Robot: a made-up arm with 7 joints. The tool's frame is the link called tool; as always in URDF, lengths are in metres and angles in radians. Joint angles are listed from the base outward.
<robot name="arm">
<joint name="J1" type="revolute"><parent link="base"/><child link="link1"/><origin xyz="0.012 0.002 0.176" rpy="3.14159 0 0"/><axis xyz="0 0 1"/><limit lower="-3.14" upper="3.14"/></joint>
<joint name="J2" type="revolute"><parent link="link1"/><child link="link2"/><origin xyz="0.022 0.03 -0.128" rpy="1.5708 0 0"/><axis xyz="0 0 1"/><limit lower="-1.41" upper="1.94"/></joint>
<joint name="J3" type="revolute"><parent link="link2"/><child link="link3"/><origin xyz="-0.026 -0.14 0.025" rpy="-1.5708 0 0"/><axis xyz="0 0 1"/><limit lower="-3.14" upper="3.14"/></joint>
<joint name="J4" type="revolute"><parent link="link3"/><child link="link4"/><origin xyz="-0.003 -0.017 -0.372" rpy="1.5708 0 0"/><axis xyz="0 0 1"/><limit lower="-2.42" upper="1.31"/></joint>
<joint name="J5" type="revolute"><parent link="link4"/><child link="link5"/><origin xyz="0.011 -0.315 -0.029" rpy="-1.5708 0 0"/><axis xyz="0 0 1"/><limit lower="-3.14" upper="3.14"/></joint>
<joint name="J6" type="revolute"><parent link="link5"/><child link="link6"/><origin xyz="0.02 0 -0.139" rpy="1.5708 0 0"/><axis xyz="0 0 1"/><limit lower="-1.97" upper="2.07"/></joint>
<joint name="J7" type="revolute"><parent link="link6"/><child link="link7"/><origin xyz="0.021 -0.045 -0.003" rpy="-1.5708 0 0"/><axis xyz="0 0 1"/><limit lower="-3.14" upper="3.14"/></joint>
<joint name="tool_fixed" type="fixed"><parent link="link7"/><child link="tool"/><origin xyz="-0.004 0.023 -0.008" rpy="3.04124 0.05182 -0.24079"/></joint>
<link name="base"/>
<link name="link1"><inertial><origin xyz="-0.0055 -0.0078 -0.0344"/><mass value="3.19"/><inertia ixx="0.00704" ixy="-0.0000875" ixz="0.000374" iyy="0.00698" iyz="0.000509" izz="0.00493"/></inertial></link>
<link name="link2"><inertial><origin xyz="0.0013 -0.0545 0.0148"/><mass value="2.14"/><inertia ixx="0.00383" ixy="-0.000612" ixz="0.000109" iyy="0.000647" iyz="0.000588" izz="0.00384"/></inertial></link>
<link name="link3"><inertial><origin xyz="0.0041 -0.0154 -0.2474"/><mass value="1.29"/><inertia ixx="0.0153" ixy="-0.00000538" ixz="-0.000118" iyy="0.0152" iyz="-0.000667" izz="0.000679"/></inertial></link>
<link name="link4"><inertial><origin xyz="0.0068 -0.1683 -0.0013"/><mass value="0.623"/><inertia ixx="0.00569" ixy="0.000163" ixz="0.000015" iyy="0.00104" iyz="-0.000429" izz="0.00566"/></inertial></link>
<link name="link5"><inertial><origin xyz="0.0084 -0.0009 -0.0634"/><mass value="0.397"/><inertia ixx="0.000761" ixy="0" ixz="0.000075" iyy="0.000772" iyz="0" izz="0.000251"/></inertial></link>
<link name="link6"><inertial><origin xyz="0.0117 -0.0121 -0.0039"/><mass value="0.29"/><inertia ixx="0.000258" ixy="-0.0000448" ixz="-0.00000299" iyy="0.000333" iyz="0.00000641" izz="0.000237"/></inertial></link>
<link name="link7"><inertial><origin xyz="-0.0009 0.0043 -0.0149"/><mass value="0.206"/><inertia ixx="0.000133" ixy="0" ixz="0" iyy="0.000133" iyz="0" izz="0.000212"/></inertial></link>
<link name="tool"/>
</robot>
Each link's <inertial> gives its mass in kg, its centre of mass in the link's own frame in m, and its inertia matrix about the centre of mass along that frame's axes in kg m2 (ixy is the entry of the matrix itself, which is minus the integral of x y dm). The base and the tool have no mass. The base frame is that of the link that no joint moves.
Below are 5 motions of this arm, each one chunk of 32 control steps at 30 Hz.
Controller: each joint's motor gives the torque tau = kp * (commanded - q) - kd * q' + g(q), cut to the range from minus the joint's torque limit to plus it. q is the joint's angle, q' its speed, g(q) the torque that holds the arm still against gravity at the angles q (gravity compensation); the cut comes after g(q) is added. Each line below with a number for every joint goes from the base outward.
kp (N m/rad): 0.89 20 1.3 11 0.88 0.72 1.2
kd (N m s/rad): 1.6 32 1.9 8.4 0.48 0.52 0.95
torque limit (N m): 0.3 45 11 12 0.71 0.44 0.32
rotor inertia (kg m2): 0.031 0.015 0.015 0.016 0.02 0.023 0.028
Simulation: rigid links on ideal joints. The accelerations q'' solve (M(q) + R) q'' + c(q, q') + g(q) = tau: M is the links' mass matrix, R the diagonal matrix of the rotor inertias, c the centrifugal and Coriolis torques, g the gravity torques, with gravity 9.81 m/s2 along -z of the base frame. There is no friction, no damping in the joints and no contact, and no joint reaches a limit. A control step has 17 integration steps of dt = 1/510 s. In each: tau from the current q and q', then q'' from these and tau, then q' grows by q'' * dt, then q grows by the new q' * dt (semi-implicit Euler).
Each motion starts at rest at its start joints. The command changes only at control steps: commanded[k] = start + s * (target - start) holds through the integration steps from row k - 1 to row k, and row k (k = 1, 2, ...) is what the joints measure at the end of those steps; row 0 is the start. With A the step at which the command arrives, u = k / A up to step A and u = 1 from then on. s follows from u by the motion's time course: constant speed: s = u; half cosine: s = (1 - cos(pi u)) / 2; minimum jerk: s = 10 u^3 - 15 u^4 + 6 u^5; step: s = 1 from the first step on.
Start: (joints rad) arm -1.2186 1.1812 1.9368 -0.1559 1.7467 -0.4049 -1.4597
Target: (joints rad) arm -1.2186 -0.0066 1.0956 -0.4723 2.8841 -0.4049 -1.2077
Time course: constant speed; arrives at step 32
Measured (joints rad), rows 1 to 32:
1: -1.2184 1.1809 1.9366 -0.1564 1.7474 -0.4050 -1.4596
2: -1.2181 1.1800 1.9360 -0.1575 1.7497 -0.4054 -1.4592
3: -1.2175 1.1785 1.9349 -0.1589 1.7539 -0.4058 -1.4584
4: -1.2169 1.1763 1.9333 -0.1608 1.7600 -0.4063 -1.4574
5: -1.2161 1.1734 1.9312 -0.1630 1.7679 -0.4069 -1.4561
6: -1.2153 1.1698 1.9286 -0.1655 1.7776 -0.4075 -1.4545
7: -1.2143 1.1654 1.9254 -0.1683 1.7889 -0.4080 -1.4527
8: -1.2133 1.1604 1.9217 -0.1714 1.8018 -0.4086 -1.4506
9: -1.2121 1.1547 1.9175 -0.1748 1.8161 -0.4091 -1.4482
10: -1.2109 1.1484 1.9128 -0.1784 1.8319 -0.4095 -1.4456
11: -1.2097 1.1414 1.9077 -0.1823 1.8489 -0.4100 -1.4428
12: -1.2083 1.1337 1.9020 -0.1865 1.8671 -0.4104 -1.4398
13: -1.2070 1.1255 1.8960 -0.1908 1.8864 -0.4108 -1.4365
14: -1.2055 1.1166 1.8894 -0.1954 1.9067 -0.4111 -1.4331
15: -1.2041 1.1072 1.8825 -0.2002 1.9280 -0.4114 -1.4294
16: -1.2026 1.0972 1.8751 -0.2052 1.9503 -0.4117 -1.4256
17: -1.2010 1.0866 1.8673 -0.2104 1.9734 -0.4120 -1.4216
18: -1.1994 1.0754 1.8591 -0.2158 1.9973 -0.4123 -1.4175
19: -1.1978 1.0637 1.8504 -0.2213 2.0220 -0.4125 -1.4132
20: -1.1962 1.0514 1.8415 -0.2271 2.0473 -0.4127 -1.4087
21: -1.1945 1.0387 1.8321 -0.2329 2.0733 -0.4129 -1.4041
22: -1.1928 1.0254 1.8223 -0.2390 2.1000 -0.4131 -1.3993
23: -1.1911 1.0116 1.8122 -0.2452 2.1272 -0.4132 -1.3944
24: -1.1894 0.9974 1.8018 -0.2515 2.1549 -0.4134 -1.3894
25: -1.1877 0.9826 1.7910 -0.2579 2.1831 -0.4135 -1.3843
26: -1.1859 0.9674 1.7798 -0.2645 2.2119 -0.4136 -1.3790
27: -1.1842 0.9517 1.7684 -0.2712 2.2410 -0.4137 -1.3737
28: -1.1824 0.9356 1.7566 -0.2780 2.2706 -0.4138 -1.3682
29: -1.1806 0.9190 1.7445 -0.2850 2.3005 -0.4138 -1.3626
30: -1.1789 0.9020 1.7320 -0.2920 2.3308 -0.4139 -1.3569
31: -1.1771 0.8846 1.7193 -0.2991 2.3614 -0.4140 -1.3512
32: -1.1753 0.8667 1.7063 -0.3064 2.3924 -0.4140 -1.3453

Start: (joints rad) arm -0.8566 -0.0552 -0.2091 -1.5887 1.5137 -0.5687 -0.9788
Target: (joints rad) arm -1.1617 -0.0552 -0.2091 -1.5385 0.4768 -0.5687 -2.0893
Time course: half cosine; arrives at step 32
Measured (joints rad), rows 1 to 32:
1: -0.8566 -0.0552 -0.2091 -1.5887 1.5137 -0.5687 -0.9788
2: -0.8566 -0.0552 -0.2091 -1.5887 1.5134 -0.5687 -0.9791
3: -0.8567 -0.0552 -0.2090 -1.5887 1.5127 -0.5687 -0.9797
4: -0.8568 -0.0552 -0.2090 -1.5886 1.5114 -0.5687 -0.9809
5: -0.8569 -0.0552 -0.2089 -1.5885 1.5091 -0.5687 -0.9828
6: -0.8571 -0.0552 -0.2087 -1.5884 1.5057 -0.5688 -0.9857
7: -0.8574 -0.0553 -0.2085 -1.5882 1.5010 -0.5688 -0.9897
8: -0.8578 -0.0553 -0.2083 -1.5880 1.4947 -0.5688 -0.9949
9: -0.8584 -0.0553 -0.2080 -1.5877 1.4867 -0.5689 -1.0015
10: -0.8591 -0.0553 -0.2077 -1.5874 1.4769 -0.5689 -1.0095
11: -0.8599 -0.0554 -0.2073 -1.5870 1.4652 -0.5690 -1.0191
12: -0.8609 -0.0554 -0.2069 -1.5865 1.4516 -0.5690 -1.0302
13: -0.8620 -0.0554 -0.2065 -1.5859 1.4359 -0.5691 -1.0430
14: -0.8634 -0.0554 -0.2060 -1.5852 1.4182 -0.5692 -1.0575
15: -0.8649 -0.0555 -0.2055 -1.5845 1.3985 -0.5693 -1.0736
16: -0.8666 -0.0555 -0.2050 -1.5837 1.3769 -0.5694 -1.0913
17: -0.8686 -0.0555 -0.2044 -1.5828 1.3534 -0.5694 -1.1105
18: -0.8707 -0.0556 -0.2039 -1.5819 1.3282 -0.5695 -1.1313
19: -0.8731 -0.0556 -0.2033 -1.5809 1.3014 -0.5696 -1.1535
20: -0.8757 -0.0556 -0.2028 -1.5798 1.2732 -0.5697 -1.1769
21: -0.8785 -0.0556 -0.2023 -1.5786 1.2436 -0.5698 -1.2016
22: -0.8814 -0.0557 -0.2018 -1.5775 1.2130 -0.5698 -1.2272
23: -0.8846 -0.0557 -0.2013 -1.5762 1.1815 -0.5699 -1.2538
24: -0.8880 -0.0557 -0.2008 -1.5750 1.1493 -0.5699 -1.2810
25: -0.8915 -0.0557 -0.2004 -1.5737 1.1167 -0.5700 -1.3088
26: -0.8952 -0.0557 -0.2001 -1.5723 1.0840 -0.5700 -1.3370
27: -0.8990 -0.0557 -0.1997 -1.5710 1.0513 -0.5700 -1.3652
28: -0.9030 -0.0557 -0.1995 -1.5697 1.0190 -0.5700 -1.3935
29: -0.9070 -0.0557 -0.1993 -1.5684 0.9872 -0.5700 -1.4215
30: -0.9111 -0.0557 -0.1991 -1.5671 0.9563 -0.5700 -1.4491
31: -0.9153 -0.0557 -0.1990 -1.5658 0.9265 -0.5700 -1.4760
32: -0.9195 -0.0557 -0.1990 -1.5646 0.8980 -0.5699 -1.5020

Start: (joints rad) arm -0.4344 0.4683 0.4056 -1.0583 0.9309 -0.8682 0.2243
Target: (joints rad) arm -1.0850 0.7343 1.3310 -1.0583 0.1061 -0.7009 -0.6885
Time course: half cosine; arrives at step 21
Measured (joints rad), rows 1 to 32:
1: -0.4344 0.4683 0.4056 -1.0583 0.9308 -0.8682 0.2242
2: -0.4345 0.4684 0.4057 -1.0583 0.9304 -0.8681 0.2238
3: -0.4348 0.4685 0.4060 -1.0584 0.9291 -0.8679 0.2226
4: -0.4355 0.4689 0.4065 -1.0585 0.9267 -0.8674 0.2204
5: -0.4365 0.4694 0.4076 -1.0587 0.9227 -0.8667 0.2168
6: -0.4381 0.4701 0.4093 -1.0588 0.9166 -0.8656 0.2114
7: -0.4402 0.4711 0.4118 -1.0590 0.9083 -0.8642 0.2042
8: -0.4431 0.4725 0.4152 -1.0592 0.8973 -0.8623 0.1948
9: -0.4467 0.4742 0.4197 -1.0594 0.8837 -0.8599 0.1832
10: -0.4511 0.4762 0.4253 -1.0596 0.8674 -0.8570 0.1693
11: -0.4563 0.4786 0.4322 -1.0598 0.8482 -0.8537 0.1532
12: -0.4622 0.4813 0.4403 -1.0600 0.8265 -0.8499 0.1348
13: -0.4689 0.4844 0.4498 -1.0601 0.8023 -0.8458 0.1144
14: -0.4763 0.4878 0.4604 -1.0602 0.7758 -0.8412 0.0921
15: -0.4843 0.4915 0.4723 -1.0602 0.7475 -0.8363 0.0682
16: -0.4929 0.4955 0.4853 -1.0602 0.7177 -0.8312 0.0430
17: -0.5019 0.4997 0.4994 -1.0602 0.6868 -0.8258 0.0168
18: -0.5113 0.5041 0.5143 -1.0601 0.6553 -0.8204 -0.0101
19: -0.5209 0.5085 0.5300 -1.0599 0.6237 -0.8149 -0.0372
20: -0.5307 0.5131 0.5462 -1.0597 0.5925 -0.8095 -0.0641
21: -0.5404 0.5177 0.5628 -1.0595 0.5622 -0.8042 -0.0905
22: -0.5501 0.5222 0.5796 -1.0592 0.5333 -0.7990 -0.1160
23: -0.5597 0.5267 0.5965 -1.0590 0.5059 -0.7942 -0.1405
24: -0.5691 0.5311 0.6133 -1.0587 0.4802 -0.7895 -0.1639
25: -0.5783 0.5354 0.6299 -1.0585 0.4560 -0.7851 -0.1864
26: -0.5874 0.5396 0.6463 -1.0583 0.4333 -0.7809 -0.2079
27: -0.5963 0.5438 0.6625 -1.0581 0.4121 -0.7770 -0.2285
28: -0.6050 0.5479 0.6783 -1.0579 0.3922 -0.7732 -0.2482
29: -0.6135 0.5519 0.6939 -1.0577 0.3737 -0.7696 -0.2670
30: -0.6220 0.5558 0.7091 -1.0576 0.3563 -0.7662 -0.2851
31: -0.6302 0.5596 0.7241 -1.0574 0.3400 -0.7630 -0.3024
32: -0.6383 0.5634 0.7387 -1.0573 0.3248 -0.7599 -0.3189

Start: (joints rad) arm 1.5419 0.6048 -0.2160 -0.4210 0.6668 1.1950 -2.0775
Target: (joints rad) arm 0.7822 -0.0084 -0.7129 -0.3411 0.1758 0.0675 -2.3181
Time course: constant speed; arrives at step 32
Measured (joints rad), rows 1 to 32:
1: 1.5418 0.6046 -0.2163 -0.4207 0.6665 1.1945 -2.0776
2: 1.5416 0.6041 -0.2171 -0.4202 0.6656 1.1930 -2.0780
3: 1.5412 0.6032 -0.2184 -0.4196 0.6639 1.1901 -2.0787
4: 1.5406 0.6020 -0.2200 -0.4189 0.6614 1.1859 -2.0796
5: 1.5397 0.6004 -0.2219 -0.4181 0.6581 1.1802 -2.0809
6: 1.5386 0.5985 -0.2242 -0.4172 0.6541 1.1732 -2.0824
7: 1.5371 0.5962 -0.2269 -0.4162 0.6494 1.1648 -2.0841
8: 1.5353 0.5936 -0.2298 -0.4152 0.6440 1.1551 -2.0861
9: 1.5331 0.5906 -0.2330 -0.4141 0.6379 1.1442 -2.0884
10: 1.5306 0.5873 -0.2365 -0.4130 0.6313 1.1322 -2.0908
11: 1.5277 0.5836 -0.2403 -0.4118 0.6242 1.1190 -2.0935
12: 1.5245 0.5796 -0.2443 -0.4106 0.6165 1.1047 -2.0964
13: 1.5208 0.5753 -0.2486 -0.4093 0.6083 1.0895 -2.0995
14: 1.5168 0.5707 -0.2532 -0.4080 0.5997 1.0732 -2.1028
15: 1.5123 0.5658 -0.2580 -0.4067 0.5907 1.0561 -2.1062
16: 1.5074 0.5606 -0.2630 -0.4052 0.5812 1.0381 -2.1099
17: 1.5022 0.5551 -0.2683 -0.4038 0.5714 1.0192 -2.1137
18: 1.4965 0.5493 -0.2738 -0.4023 0.5612 0.9996 -2.1176
19: 1.4904 0.5433 -0.2795 -0.4007 0.5507 0.9792 -2.1217
20: 1.4838 0.5369 -0.2854 -0.3992 0.5398 0.9581 -2.1260
21: 1.4769 0.5303 -0.2915 -0.3975 0.5287 0.9363 -2.1304
22: 1.4695 0.5234 -0.2978 -0.3959 0.5173 0.9139 -2.1349
23: 1.4617 0.5163 -0.3042 -0.3942 0.5056 0.8908 -2.1396
24: 1.4535 0.5089 -0.3109 -0.3924 0.4937 0.8672 -2.1444
25: 1.4448 0.5013 -0.3178 -0.3907 0.4815 0.8430 -2.1493
26: 1.4358 0.4935 -0.3248 -0.3888 0.4691 0.8182 -2.1543
27: 1.4263 0.4854 -0.3320 -0.3870 0.4565 0.7930 -2.1594
28: 1.4164 0.4770 -0.3393 -0.3851 0.4437 0.7673 -2.1646
29: 1.4061 0.4685 -0.3468 -0.3832 0.4307 0.7411 -2.1699
30: 1.3955 0.4597 -0.3545 -0.3813 0.4176 0.7145 -2.1753
31: 1.3844 0.4507 -0.3623 -0.3793 0.4043 0.6875 -2.1808
32: 1.3730 0.4415 -0.3703 -0.3773 0.3908 0.6601 -2.1864

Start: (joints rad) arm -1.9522 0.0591 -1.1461 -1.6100 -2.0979 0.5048 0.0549
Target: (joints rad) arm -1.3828 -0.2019 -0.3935 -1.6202 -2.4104 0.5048 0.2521
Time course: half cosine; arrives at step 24
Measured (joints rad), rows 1 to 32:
1: -1.9522 0.0591 -1.1461 -1.6100 -2.0979 0.5048 0.0549
2: -1.9523 0.0590 -1.1460 -1.6100 -2.0981 0.5048 0.0550
3: -1.9524 0.0589 -1.1459 -1.6100 -2.0984 0.5048 0.0552
4: -1.9526 0.0586 -1.1456 -1.6099 -2.0991 0.5048 0.0556
5: -1.9529 0.0582 -1.1450 -1.6099 -2.1003 0.5047 0.0562
6: -1.9532 0.0576 -1.1442 -1.6099 -2.1022 0.5046 0.0571
7: -1.9535 0.0568 -1.1429 -1.6099 -2.1047 0.5045 0.0583
8: -1.9538 0.0558 -1.1412 -1.6098 -2.1080 0.5044 0.0599
9: -1.9540 0.0544 -1.1390 -1.6098 -2.1122 0.5042 0.0619
10: -1.9541 0.0529 -1.1362 -1.6099 -2.1173 0.5040 0.0643
11: -1.9540 0.0510 -1.1328 -1.6099 -2.1233 0.5038 0.0671
12: -1.9536 0.0488 -1.1287 -1.6099 -2.1303 0.5035 0.0704
13: -1.9529 0.0464 -1.1238 -1.6100 -2.1381 0.5032 0.0741
14: -1.9518 0.0436 -1.1182 -1.6101 -2.1467 0.5029 0.0781
15: -1.9503 0.0406 -1.1117 -1.6102 -2.1561 0.5026 0.0825
16: -1.9484 0.0374 -1.1046 -1.6104 -2.1661 0.5023 0.0873
17: -1.9459 0.0339 -1.0966 -1.6105 -2.1768 0.5020 0.0923
18: -1.9429 0.0301 -1.0879 -1.6107 -2.1878 0.5016 0.0975
19: -1.9393 0.0262 -1.0785 -1.6109 -2.1992 0.5013 0.1030
20: -1.9351 0.0222 -1.0685 -1.6111 -2.2108 0.5010 0.1085
21: -1.9303 0.0180 -1.0578 -1.6114 -2.2224 0.5007 0.1141
22: -1.9249 0.0138 -1.0467 -1.6116 -2.2338 0.5005 0.1197
23: -1.9190 0.0095 -1.0351 -1.6119 -2.2450 0.5002 0.1253
24: -1.9125 0.0053 -1.0232 -1.6122 -2.2557 0.5000 0.1307
25: -1.9056 0.0010 -1.0111 -1.6125 -2.2659 0.4999 0.1358
26: -1.8982 -0.0031 -0.9988 -1.6128 -2.2754 0.4997 0.1408
27: -1.8904 -0.0072 -0.9864 -1.6131 -2.2844 0.4996 0.1456
28: -1.8824 -0.0113 -0.9740 -1.6134 -2.2927 0.4996 0.1502
29: -1.8741 -0.0153 -0.9615 -1.6136 -2.3004 0.4995 0.1545
30: -1.8657 -0.0192 -0.9490 -1.6139 -2.3076 0.4995 0.1587
31: -1.8571 -0.0231 -0.9366 -1.6141 -2.3143 0.4995 0.1627
32: -1.8485 -0.0268 -0.9243 -1.6144 -2.3205 0.4995 0.1665

